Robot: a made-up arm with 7 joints. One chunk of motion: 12 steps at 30 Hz.
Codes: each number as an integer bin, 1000 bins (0 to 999) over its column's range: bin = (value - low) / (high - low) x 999, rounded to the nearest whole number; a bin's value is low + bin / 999 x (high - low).
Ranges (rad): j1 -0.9..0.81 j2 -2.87..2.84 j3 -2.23..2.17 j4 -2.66..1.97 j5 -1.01..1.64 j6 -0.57..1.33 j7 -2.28..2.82
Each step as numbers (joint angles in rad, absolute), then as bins.
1 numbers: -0.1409 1.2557 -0.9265 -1.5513 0.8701 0.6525 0.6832
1 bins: 443 722 296 239 709 643 580
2 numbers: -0.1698 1.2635 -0.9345 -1.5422 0.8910 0.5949 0.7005
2 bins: 427 723 294 241 717 612 584
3 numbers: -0.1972 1.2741 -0.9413 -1.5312 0.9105 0.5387 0.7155
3 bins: 411 725 293 244 724 583 587
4 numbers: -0.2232 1.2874 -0.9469 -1.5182 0.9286 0.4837 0.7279
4 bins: 395 727 291 246 731 554 589
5 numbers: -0.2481 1.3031 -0.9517 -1.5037 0.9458 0.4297 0.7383
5 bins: 381 730 290 249 737 526 591
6 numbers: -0.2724 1.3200 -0.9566 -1.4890 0.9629 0.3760 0.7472
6 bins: 367 733 289 253 744 497 593
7 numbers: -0.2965 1.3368 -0.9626 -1.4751 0.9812 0.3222 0.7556
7 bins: 353 736 288 256 751 469 595
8 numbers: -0.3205 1.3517 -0.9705 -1.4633 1.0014 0.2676 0.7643
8 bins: 339 739 286 258 758 440 596
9 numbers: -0.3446 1.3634 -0.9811 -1.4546 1.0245 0.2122 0.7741
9 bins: 324 741 284 260 767 411 598
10 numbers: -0.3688 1.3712 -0.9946 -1.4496 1.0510 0.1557 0.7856
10 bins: 310 742 280 261 777 382 600
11 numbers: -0.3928 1.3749 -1.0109 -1.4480 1.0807 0.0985 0.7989
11 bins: 296 743 277 262 788 351 603
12 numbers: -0.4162 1.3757 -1.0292 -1.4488 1.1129 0.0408 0.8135
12 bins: 283 743 273 261 800 321 606
